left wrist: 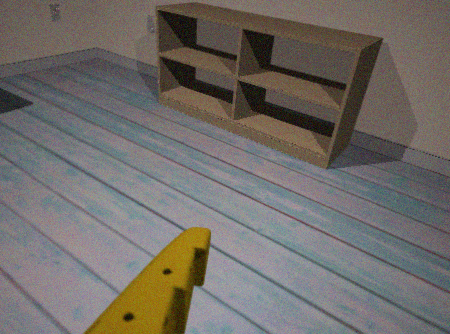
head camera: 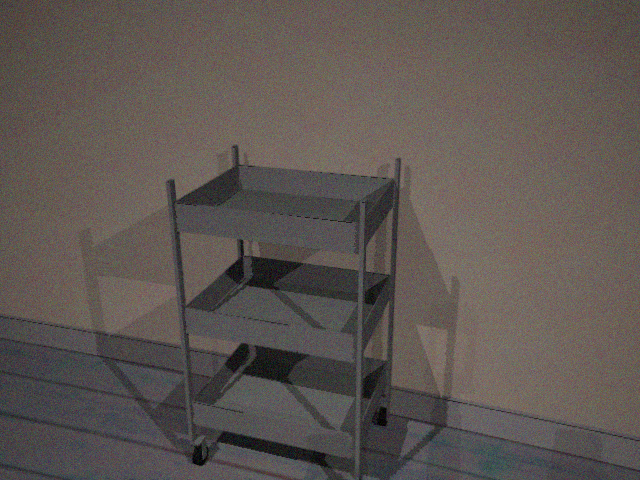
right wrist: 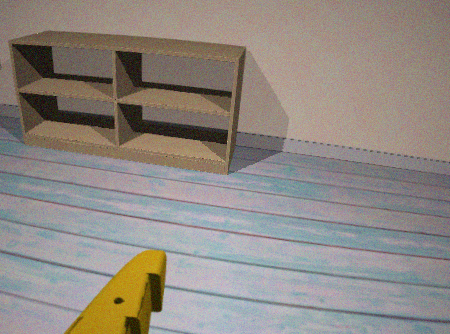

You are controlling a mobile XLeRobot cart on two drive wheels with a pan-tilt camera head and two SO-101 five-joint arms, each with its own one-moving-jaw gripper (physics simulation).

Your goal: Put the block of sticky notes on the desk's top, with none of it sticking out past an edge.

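Frame: origin at the left arm's base, x down, y left, z ahead, level; metres.
Where they show: left end effector, tool point: (left wrist: 208,249); right end effector, tool point: (right wrist: 164,273).
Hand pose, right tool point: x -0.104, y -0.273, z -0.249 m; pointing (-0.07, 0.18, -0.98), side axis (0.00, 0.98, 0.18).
After its pixels a point has its place.
The block of sticky notes and the desk do not show in the head view or in either wrist view. My left gripper (left wrist: 199,245) shows one notched yellow jaw at the bottom of the left wrist view; its moving jaw is out of the picture, so it is wide open. My right gripper (right wrist: 156,267) shows one notched yellow jaw at the bottom of the right wrist view and is wide open too. Both are empty, with floor behind the jaws.
A grey three-tier cart (head camera: 268,225) @(y -0.033, x 0.074, z 1.332 m) stands by the wall in the head view; no objects show on its visible tray surfaces. A low wooden shelf unit (left wrist: 353,100) @(y 0.185, x 0.430, z -1.898 m) (right wrist: 150,46) @(y -0.257, x 0.165, z -1.998 m) stands against a wall. A dark flat patch (left wrist: 11,101) @(y -1.837, x 0.775, z -1.791 m) lies on the floor at the left.
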